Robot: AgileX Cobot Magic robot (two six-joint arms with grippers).
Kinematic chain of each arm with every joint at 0, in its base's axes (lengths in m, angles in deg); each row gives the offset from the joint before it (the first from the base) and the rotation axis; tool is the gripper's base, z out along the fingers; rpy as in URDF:
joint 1: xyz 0 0 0.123 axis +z
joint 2: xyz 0 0 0 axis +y
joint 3: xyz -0.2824 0 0.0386 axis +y
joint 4: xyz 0.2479 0 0.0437 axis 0.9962 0 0.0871
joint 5: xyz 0 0 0 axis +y
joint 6: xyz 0.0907 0 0.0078 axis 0.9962 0 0.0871
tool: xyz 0 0 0 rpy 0 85 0
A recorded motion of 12 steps. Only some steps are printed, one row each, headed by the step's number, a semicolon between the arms.
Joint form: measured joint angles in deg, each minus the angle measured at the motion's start. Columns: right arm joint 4, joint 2, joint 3, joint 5, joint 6, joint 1; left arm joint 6, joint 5, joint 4, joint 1, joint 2, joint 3.
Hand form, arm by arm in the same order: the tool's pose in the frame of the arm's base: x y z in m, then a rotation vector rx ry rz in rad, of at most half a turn. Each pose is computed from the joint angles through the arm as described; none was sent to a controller.
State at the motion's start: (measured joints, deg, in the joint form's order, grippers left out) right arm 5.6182 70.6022 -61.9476 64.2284 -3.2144 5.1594; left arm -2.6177 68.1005 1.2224 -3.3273 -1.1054 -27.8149
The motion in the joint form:
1: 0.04 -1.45 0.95 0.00 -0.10 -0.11; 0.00 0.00 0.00 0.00 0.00 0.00
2: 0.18 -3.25 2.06 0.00 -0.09 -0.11; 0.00 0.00 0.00 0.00 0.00 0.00
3: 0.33 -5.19 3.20 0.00 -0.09 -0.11; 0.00 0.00 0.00 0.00 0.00 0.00
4: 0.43 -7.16 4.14 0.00 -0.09 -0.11; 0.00 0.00 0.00 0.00 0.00 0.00
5: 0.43 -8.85 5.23 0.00 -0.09 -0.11; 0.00 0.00 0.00 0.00 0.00 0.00
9: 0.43 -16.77 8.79 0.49 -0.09 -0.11; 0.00 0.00 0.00 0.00 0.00 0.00
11: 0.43 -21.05 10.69 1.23 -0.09 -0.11; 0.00 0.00 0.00 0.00 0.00 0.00
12: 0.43 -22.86 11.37 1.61 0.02 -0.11; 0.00 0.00 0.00 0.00 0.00 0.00
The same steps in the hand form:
1: 0.2205 0.0276 0.3251 -0.1657 2.7402 0.1422; -0.0119 0.0025 0.2630 0.0107 2.1673 -0.0335
2: 0.2127 0.0271 0.3264 -0.1647 2.7281 0.1456; -0.0119 0.0025 0.2630 0.0107 2.1673 -0.0335
3: 0.2044 0.0266 0.3278 -0.1639 2.7140 0.1491; -0.0119 0.0025 0.2630 0.0107 2.1673 -0.0335
4: 0.1963 0.0260 0.3300 -0.1634 2.6960 0.1515; -0.0119 0.0025 0.2630 0.0107 2.1673 -0.0335
5: 0.1890 0.0254 0.3302 -0.1635 2.6855 0.1514; -0.0119 0.0025 0.2630 0.0107 2.1673 -0.0335
9: 0.1563 0.0225 0.3358 -0.1650 2.6177 0.1515; -0.0119 0.0025 0.2630 0.0107 2.1673 -0.0335
11: 0.1384 0.0210 0.3366 -0.1669 2.5889 0.1516; -0.0119 0.0025 0.2630 0.0107 2.1673 -0.0335
12: 0.1309 0.0204 0.3371 -0.1654 2.5760 0.1524; -0.0119 0.0025 0.2630 0.0107 2.1673 -0.0335

